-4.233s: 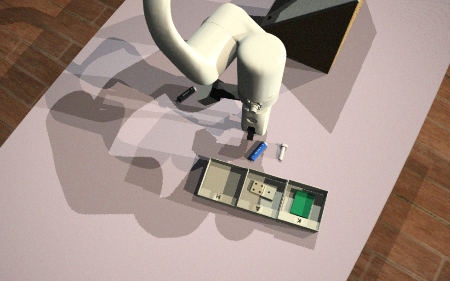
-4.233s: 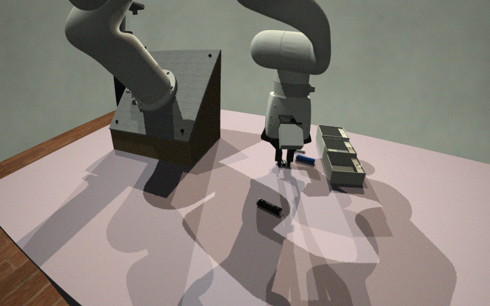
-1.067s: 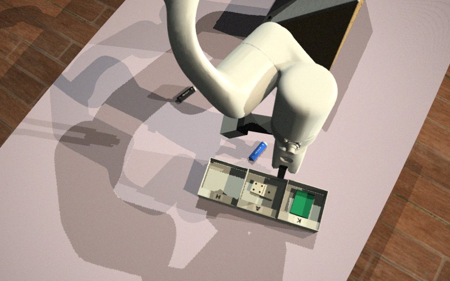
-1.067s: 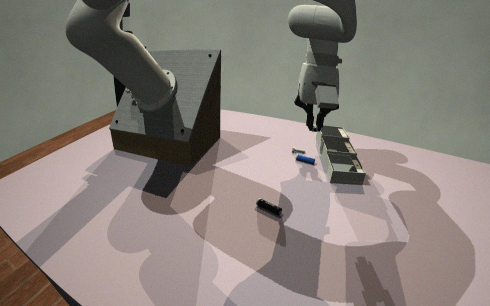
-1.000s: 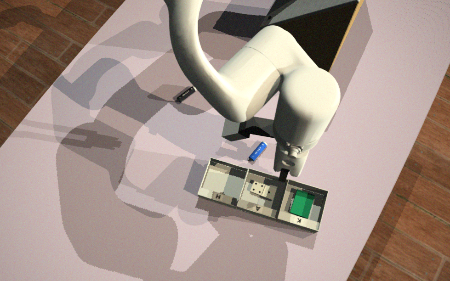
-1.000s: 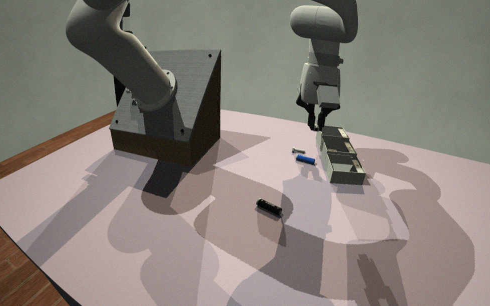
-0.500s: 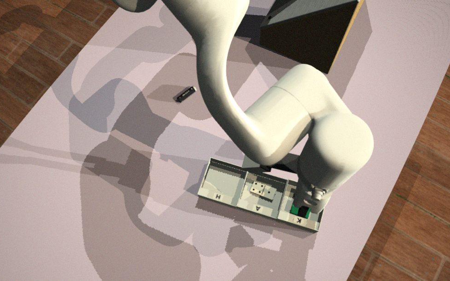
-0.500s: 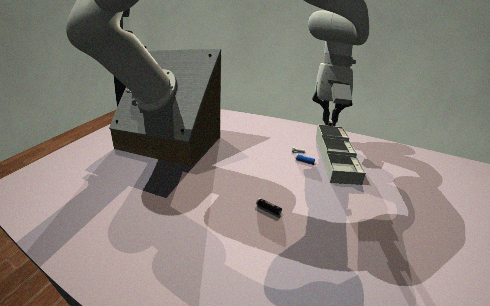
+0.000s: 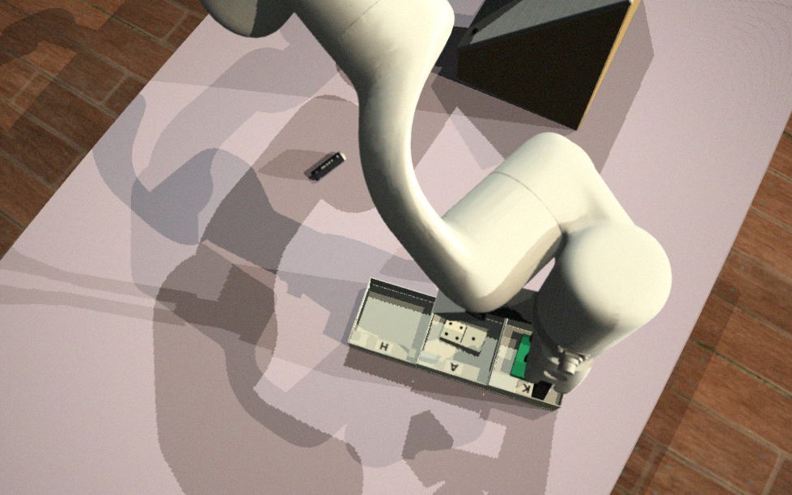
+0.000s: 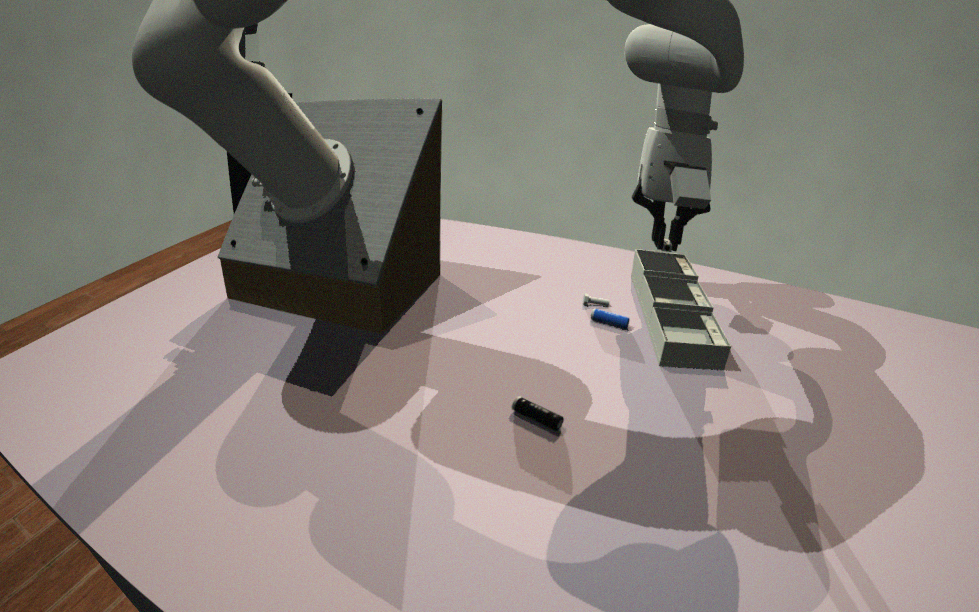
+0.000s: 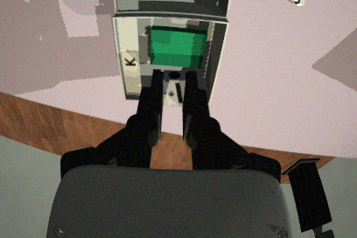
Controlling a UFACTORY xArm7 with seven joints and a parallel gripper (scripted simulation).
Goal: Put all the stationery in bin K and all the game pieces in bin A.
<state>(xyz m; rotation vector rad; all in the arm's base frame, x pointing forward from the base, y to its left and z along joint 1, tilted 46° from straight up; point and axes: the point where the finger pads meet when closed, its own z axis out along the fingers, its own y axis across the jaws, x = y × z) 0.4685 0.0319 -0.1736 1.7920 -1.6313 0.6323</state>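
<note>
Now: hand 80 mm above the green block. Round my hand: three-part bin row (90 mm to the right, 70 mm below, 10 mm ahead); domino (90 mm to the right, 80 mm below); white pencil sharpener (10 mm below).
</note>
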